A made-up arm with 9 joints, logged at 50 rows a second.
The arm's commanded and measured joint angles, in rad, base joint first. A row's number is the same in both.
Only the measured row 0 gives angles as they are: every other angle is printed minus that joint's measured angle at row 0.
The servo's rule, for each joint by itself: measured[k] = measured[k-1] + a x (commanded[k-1-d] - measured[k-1]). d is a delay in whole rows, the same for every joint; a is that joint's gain. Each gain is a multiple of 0.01, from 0.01 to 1. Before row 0 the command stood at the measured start. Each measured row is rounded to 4 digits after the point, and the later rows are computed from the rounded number. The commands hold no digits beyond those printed.
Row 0, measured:
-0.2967 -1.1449 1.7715 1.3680 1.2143 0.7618 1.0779 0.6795 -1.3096
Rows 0 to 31, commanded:
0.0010 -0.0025 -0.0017 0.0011 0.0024 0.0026 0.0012 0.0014 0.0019
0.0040 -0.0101 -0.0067 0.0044 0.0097 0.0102 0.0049 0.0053 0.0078
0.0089 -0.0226 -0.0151 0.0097 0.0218 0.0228 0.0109 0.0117 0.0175
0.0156 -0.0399 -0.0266 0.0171 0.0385 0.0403 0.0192 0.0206 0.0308
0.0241 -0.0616 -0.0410 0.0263 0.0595 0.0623 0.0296 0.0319 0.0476
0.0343 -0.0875 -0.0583 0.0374 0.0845 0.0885 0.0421 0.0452 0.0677
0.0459 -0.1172 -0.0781 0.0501 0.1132 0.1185 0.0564 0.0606 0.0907
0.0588 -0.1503 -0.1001 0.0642 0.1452 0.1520 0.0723 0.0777 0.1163
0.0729 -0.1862 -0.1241 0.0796 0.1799 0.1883 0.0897 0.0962 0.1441
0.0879 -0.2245 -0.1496 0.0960 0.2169 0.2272 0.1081 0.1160 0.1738
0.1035 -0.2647 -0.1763 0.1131 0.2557 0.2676 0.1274 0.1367 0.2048
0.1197 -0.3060 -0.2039 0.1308 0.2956 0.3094 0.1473 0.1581 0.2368
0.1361 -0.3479 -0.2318 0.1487 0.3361 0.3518 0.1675 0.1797 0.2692
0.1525 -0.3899 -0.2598 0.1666 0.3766 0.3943 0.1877 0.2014 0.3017
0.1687 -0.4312 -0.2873 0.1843 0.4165 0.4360 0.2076 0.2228 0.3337
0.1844 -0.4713 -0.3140 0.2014 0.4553 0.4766 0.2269 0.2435 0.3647
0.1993 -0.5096 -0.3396 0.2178 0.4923 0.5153 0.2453 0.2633 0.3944
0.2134 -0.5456 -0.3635 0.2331 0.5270 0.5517 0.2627 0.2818 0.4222
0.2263 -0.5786 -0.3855 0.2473 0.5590 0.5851 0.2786 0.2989 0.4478
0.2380 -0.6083 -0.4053 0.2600 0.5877 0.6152 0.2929 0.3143 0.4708
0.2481 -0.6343 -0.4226 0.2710 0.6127 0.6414 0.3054 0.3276 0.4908
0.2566 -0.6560 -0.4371 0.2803 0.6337 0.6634 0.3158 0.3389 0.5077
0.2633 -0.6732 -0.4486 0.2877 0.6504 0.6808 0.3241 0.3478 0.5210
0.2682 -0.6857 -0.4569 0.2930 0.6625 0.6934 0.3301 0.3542 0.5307
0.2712 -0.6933 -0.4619 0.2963 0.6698 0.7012 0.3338 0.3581 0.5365
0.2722 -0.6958 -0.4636 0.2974 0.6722 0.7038 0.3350 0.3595 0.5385
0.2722 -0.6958 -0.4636 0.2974 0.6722 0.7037 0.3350 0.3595 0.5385
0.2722 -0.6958 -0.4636 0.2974 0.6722 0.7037 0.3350 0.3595 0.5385
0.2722 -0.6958 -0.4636 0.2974 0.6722 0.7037 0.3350 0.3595 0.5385
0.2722 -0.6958 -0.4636 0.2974 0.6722 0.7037 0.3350 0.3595 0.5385
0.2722 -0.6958 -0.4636 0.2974 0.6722 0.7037 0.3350 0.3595 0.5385
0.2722 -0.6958 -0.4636 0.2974 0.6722 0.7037 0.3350 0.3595 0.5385
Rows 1 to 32, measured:
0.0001 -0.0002 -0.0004 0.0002 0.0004 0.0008 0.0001 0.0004 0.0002
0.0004 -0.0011 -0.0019 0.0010 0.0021 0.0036 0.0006 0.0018 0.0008
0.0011 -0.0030 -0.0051 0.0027 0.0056 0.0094 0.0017 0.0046 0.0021
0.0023 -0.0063 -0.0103 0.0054 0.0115 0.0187 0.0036 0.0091 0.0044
0.0040 -0.0113 -0.0177 0.0094 0.0201 0.0318 0.0065 0.0155 0.0079
0.0064 -0.0182 -0.0274 0.0147 0.0317 0.0488 0.0104 0.0238 0.0127
0.0096 -0.0271 -0.0396 0.0214 0.0464 0.0697 0.0155 0.0341 0.0189
0.0135 -0.0382 -0.0541 0.0295 0.0642 0.0944 0.0217 0.0463 0.0267
0.0183 -0.0515 -0.0709 0.0390 0.0850 0.1226 0.0292 0.0603 0.0361
0.0239 -0.0671 -0.0898 0.0498 0.1087 0.1540 0.0379 0.0759 0.0471
0.0303 -0.0849 -0.1106 0.0618 0.1352 0.1881 0.0477 0.0929 0.0597
0.0375 -0.1048 -0.1330 0.0749 0.1641 0.2245 0.0587 0.1112 0.0739
0.0454 -0.1267 -0.1567 0.0889 0.1951 0.2627 0.0707 0.1304 0.0895
0.0540 -0.1504 -0.1814 0.1037 0.2278 0.3022 0.0836 0.1503 0.1065
0.0632 -0.1757 -0.2068 0.1190 0.2618 0.3423 0.0972 0.1706 0.1247
0.0729 -0.2023 -0.2325 0.1347 0.2966 0.3826 0.1115 0.1910 0.1439
0.0830 -0.2300 -0.2582 0.1505 0.3318 0.4224 0.1262 0.2112 0.1639
0.0934 -0.2584 -0.2835 0.1662 0.3669 0.4612 0.1412 0.2310 0.1846
0.1040 -0.2872 -0.3080 0.1816 0.4015 0.4984 0.1563 0.2500 0.2057
0.1147 -0.3161 -0.3314 0.1965 0.4350 0.5334 0.1713 0.2680 0.2269
0.1254 -0.3447 -0.3533 0.2107 0.4670 0.5658 0.1861 0.2847 0.2480
0.1359 -0.3727 -0.3734 0.2239 0.4970 0.5951 0.2004 0.2999 0.2688
0.1461 -0.3997 -0.3914 0.2360 0.5246 0.6208 0.2140 0.3133 0.2890
0.1559 -0.4254 -0.4071 0.2468 0.5494 0.6426 0.2268 0.3248 0.3083
0.1651 -0.4495 -0.4203 0.2562 0.5711 0.6602 0.2386 0.3341 0.3266
0.1737 -0.4717 -0.4307 0.2640 0.5893 0.6733 0.2492 0.3412 0.3436
0.1816 -0.4919 -0.4386 0.2703 0.6042 0.6824 0.2586 0.3463 0.3592
0.1888 -0.5103 -0.4446 0.2754 0.6164 0.6888 0.2670 0.3500 0.3735
0.1955 -0.5270 -0.4492 0.2796 0.6264 0.6933 0.2745 0.3527 0.3867
0.2016 -0.5422 -0.4527 0.2830 0.6346 0.6964 0.2812 0.3546 0.3988
0.2072 -0.5560 -0.4553 0.2857 0.6414 0.6986 0.2871 0.3560 0.4100
0.2124 -0.5686 -0.4573 0.2879 0.6469 0.7001 0.2924 0.3570 0.4203
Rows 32 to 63, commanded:
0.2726 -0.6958 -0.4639 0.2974 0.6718 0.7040 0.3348 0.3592 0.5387
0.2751 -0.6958 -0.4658 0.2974 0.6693 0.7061 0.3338 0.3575 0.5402
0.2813 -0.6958 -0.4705 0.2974 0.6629 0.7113 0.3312 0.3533 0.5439
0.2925 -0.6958 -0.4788 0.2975 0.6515 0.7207 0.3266 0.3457 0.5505
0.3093 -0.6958 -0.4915 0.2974 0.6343 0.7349 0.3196 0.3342 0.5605
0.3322 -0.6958 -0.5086 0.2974 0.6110 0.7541 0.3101 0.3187 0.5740
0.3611 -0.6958 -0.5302 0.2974 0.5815 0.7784 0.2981 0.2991 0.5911
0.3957 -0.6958 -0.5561 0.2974 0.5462 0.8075 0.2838 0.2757 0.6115
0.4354 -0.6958 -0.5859 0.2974 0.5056 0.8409 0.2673 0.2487 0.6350
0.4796 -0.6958 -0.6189 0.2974 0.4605 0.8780 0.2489 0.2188 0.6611
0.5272 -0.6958 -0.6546 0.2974 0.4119 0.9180 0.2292 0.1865 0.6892
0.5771 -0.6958 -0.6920 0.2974 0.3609 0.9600 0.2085 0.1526 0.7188
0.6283 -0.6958 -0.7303 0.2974 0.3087 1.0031 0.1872 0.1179 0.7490
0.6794 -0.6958 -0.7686 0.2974 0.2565 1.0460 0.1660 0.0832 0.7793
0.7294 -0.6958 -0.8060 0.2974 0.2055 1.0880 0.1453 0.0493 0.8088
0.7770 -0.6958 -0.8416 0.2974 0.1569 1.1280 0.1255 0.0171 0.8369
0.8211 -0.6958 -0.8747 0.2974 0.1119 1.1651 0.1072 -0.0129 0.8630
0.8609 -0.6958 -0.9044 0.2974 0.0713 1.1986 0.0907 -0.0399 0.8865
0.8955 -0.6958 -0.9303 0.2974 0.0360 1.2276 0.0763 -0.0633 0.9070
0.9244 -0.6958 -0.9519 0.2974 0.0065 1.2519 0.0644 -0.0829 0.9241
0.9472 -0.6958 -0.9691 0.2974 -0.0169 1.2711 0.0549 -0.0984 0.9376
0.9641 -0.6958 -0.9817 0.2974 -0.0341 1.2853 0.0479 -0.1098 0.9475
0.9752 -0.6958 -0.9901 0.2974 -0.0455 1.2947 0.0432 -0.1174 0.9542
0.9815 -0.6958 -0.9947 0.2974 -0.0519 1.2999 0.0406 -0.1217 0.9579
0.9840 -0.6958 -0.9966 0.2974 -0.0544 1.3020 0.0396 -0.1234 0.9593
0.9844 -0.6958 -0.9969 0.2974 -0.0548 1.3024 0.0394 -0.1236 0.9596
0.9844 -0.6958 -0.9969 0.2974 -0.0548 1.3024 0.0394 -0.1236 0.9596
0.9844 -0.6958 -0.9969 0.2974 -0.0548 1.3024 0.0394 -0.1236 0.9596
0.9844 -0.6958 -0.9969 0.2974 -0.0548 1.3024 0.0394 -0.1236 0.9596
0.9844 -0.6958 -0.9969 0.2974 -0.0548 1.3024 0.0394 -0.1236 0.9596
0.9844 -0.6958 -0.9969 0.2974 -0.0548 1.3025 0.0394 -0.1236 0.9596
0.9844 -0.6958 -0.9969 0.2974 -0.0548 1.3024 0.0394 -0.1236 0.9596
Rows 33 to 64, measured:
0.2172 -0.5800 -0.4589 0.2897 0.6514 0.7013 0.2971 0.3576 0.4298
0.2218 -0.5904 -0.4606 0.2912 0.6546 0.7027 0.3011 0.3576 0.4386
0.2266 -0.5999 -0.4630 0.2924 0.6561 0.7053 0.3044 0.3564 0.4470
0.2319 -0.6085 -0.4668 0.2934 0.6553 0.7099 0.3068 0.3534 0.4553
0.2381 -0.6164 -0.4727 0.2942 0.6515 0.7174 0.3082 0.3480 0.4637
0.2456 -0.6235 -0.4813 0.2948 0.6442 0.7284 0.3084 0.3398 0.4725
0.2548 -0.6300 -0.4930 0.2953 0.6329 0.7434 0.3073 0.3284 0.4820
0.2661 -0.6359 -0.5081 0.2957 0.6173 0.7626 0.3047 0.3136 0.4924
0.2796 -0.6413 -0.5268 0.2960 0.5972 0.7861 0.3006 0.2954 0.5038
0.2956 -0.6462 -0.5489 0.2963 0.5726 0.8137 0.2949 0.2740 0.5164
0.3141 -0.6507 -0.5743 0.2965 0.5437 0.8450 0.2877 0.2495 0.5302
0.3351 -0.6548 -0.6025 0.2967 0.5108 0.8795 0.2790 0.2224 0.5453
0.3586 -0.6585 -0.6332 0.2968 0.4744 0.9166 0.2689 0.1931 0.5616
0.3843 -0.6619 -0.6657 0.2969 0.4352 0.9554 0.2576 0.1623 0.5790
0.4119 -0.6650 -0.6994 0.2970 0.3939 0.9952 0.2452 0.1307 0.5974
0.4411 -0.6678 -0.7335 0.2971 0.3512 1.0350 0.2320 0.0989 0.6166
0.4715 -0.6703 -0.7674 0.2972 0.3081 1.0740 0.2183 0.0676 0.6363
0.5027 -0.6726 -0.8003 0.2972 0.2655 1.1114 0.2043 0.0375 0.6563
0.5341 -0.6747 -0.8315 0.2972 0.2242 1.1463 0.1902 0.0093 0.6764
0.5653 -0.6766 -0.8604 0.2972 0.1850 1.1780 0.1764 -0.0165 0.6962
0.5959 -0.6783 -0.8865 0.2972 0.1487 1.2059 0.1630 -0.0394 0.7155
0.6254 -0.6799 -0.9093 0.2972 0.1158 1.2297 0.1503 -0.0591 0.7341
0.6534 -0.6813 -0.9287 0.2972 0.0868 1.2492 0.1385 -0.0754 0.7517
0.6796 -0.6826 -0.9445 0.2972 0.0618 1.2644 0.1277 -0.0884 0.7682
0.7040 -0.6838 -0.9570 0.2972 0.0409 1.2757 0.1180 -0.0982 0.7835
0.7264 -0.6849 -0.9666 0.2972 0.0237 1.2837 0.1094 -0.1053 0.7976
0.7470 -0.6859 -0.9739 0.2972 0.0096 1.2893 0.1017 -0.1104 0.8106
0.7660 -0.6868 -0.9794 0.2972 -0.0020 1.2932 0.0948 -0.1141 0.8225
0.7835 -0.6876 -0.9836 0.2972 -0.0115 1.2960 0.0887 -0.1168 0.8335
0.7996 -0.6883 -0.9868 0.2972 -0.0193 1.2979 0.0833 -0.1187 0.8436
0.8144 -0.6890 -0.9892 0.2972 -0.0257 1.2993 0.0785 -0.1201 0.8529
0.8280 -0.6896 -0.9910 0.2972 -0.0309 1.3002 0.0742 -0.1211 0.8614

